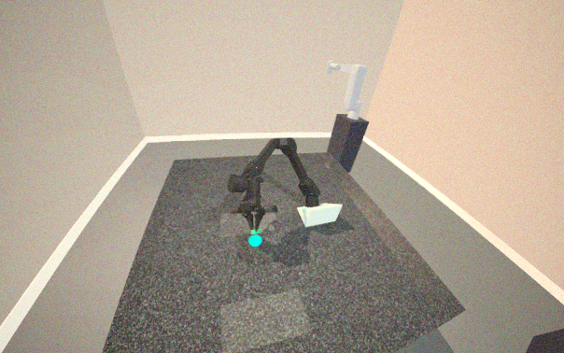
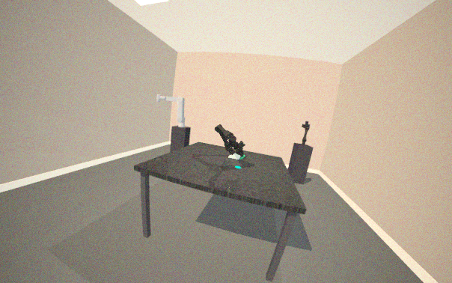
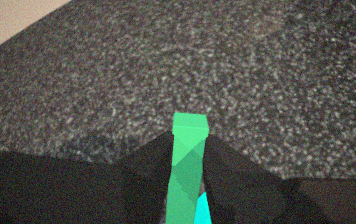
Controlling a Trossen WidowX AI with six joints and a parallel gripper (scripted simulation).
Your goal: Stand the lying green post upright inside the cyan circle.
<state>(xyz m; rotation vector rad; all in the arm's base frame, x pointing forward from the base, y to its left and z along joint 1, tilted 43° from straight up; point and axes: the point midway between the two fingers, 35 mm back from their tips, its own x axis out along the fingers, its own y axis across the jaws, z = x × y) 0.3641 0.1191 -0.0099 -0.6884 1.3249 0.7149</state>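
Right now the cyan circle is 1 cm behind my gripper tip, 4 cm to the right of it and 12 cm below it. The rest, counted from my gripper tip: green post (1 cm behind, 1 cm to the right, 2 cm below).
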